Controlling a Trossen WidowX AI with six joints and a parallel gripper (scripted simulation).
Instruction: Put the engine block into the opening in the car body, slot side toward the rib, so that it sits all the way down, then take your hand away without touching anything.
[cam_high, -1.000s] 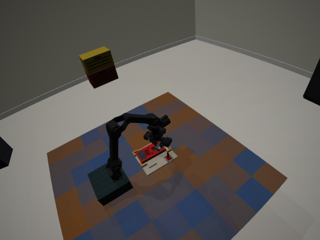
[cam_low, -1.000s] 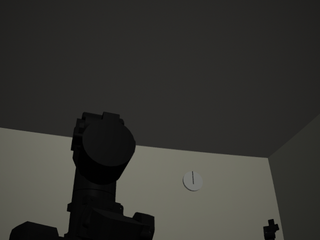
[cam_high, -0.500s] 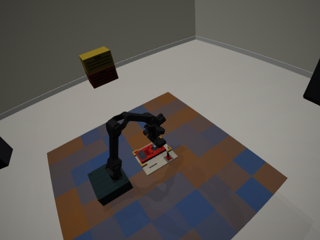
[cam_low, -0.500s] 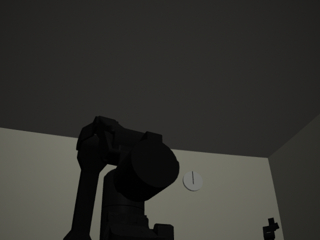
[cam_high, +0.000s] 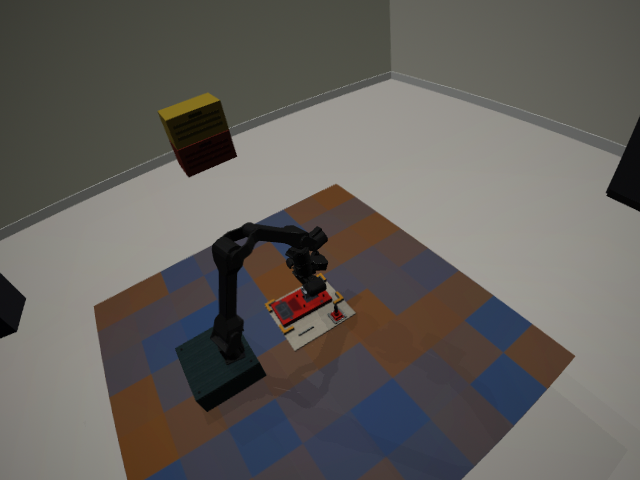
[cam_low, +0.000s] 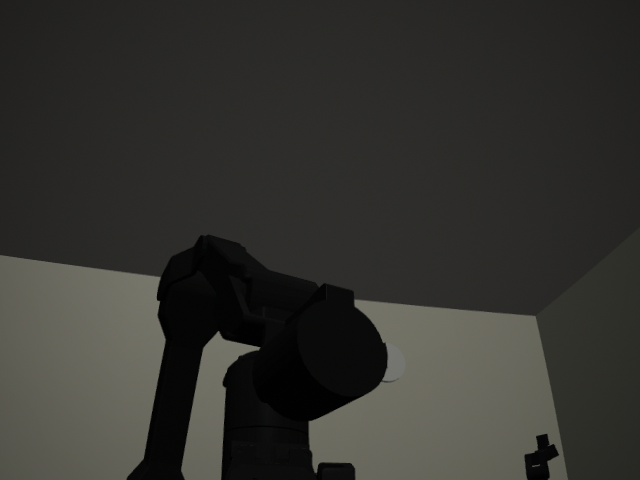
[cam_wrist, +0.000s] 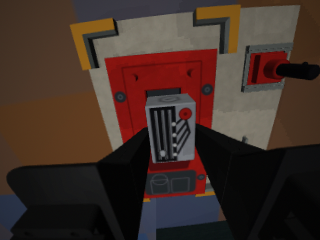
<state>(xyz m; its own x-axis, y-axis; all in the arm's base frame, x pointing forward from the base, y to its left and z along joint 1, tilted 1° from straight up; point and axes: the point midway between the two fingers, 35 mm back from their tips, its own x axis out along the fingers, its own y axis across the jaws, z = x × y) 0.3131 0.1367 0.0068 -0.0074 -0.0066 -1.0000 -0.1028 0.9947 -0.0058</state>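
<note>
Now: gripper tip 1 cm above the grey engine block.
</note>
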